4 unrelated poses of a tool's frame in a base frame.
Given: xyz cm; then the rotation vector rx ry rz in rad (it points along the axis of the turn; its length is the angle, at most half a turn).
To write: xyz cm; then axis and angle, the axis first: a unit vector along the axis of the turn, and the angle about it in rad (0 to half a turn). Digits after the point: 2 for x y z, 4 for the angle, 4 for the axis.
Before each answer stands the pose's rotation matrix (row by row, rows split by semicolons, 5 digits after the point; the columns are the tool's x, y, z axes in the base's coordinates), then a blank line. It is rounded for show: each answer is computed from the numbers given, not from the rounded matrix.
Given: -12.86 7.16 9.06 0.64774 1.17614 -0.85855
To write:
0.14604 0.84538 0.51382; -0.23175 0.53417 -0.81299; -0.96175 -0.00035 0.27392

-12.86 7.16 9.06 0.4064 0.7380 -0.5387 1.5937
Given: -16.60 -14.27 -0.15 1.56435 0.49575 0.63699
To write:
0.75013 -0.05796 0.65874; 0.65280 -0.09413 -0.75166; 0.10558 0.99387 -0.03278

-16.60 -14.27 -0.15 0.8887 0.2816 0.3619 1.7603
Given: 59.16 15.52 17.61 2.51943 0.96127 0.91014
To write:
0.57669 0.49188 0.65229; 0.67818 -0.73343 -0.04651; 0.45553 0.46919 -0.75654

59.16 15.52 17.61 0.8852 0.3378 0.3198 2.8460
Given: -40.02 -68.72 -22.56 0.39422 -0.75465 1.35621
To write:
0.03194 -0.96610 -0.25618; 0.72698 0.19836 -0.65738; 0.68591 -0.16524 0.70867

-40.02 -68.72 -22.56 0.2462 -0.4713 0.8469 1.6013
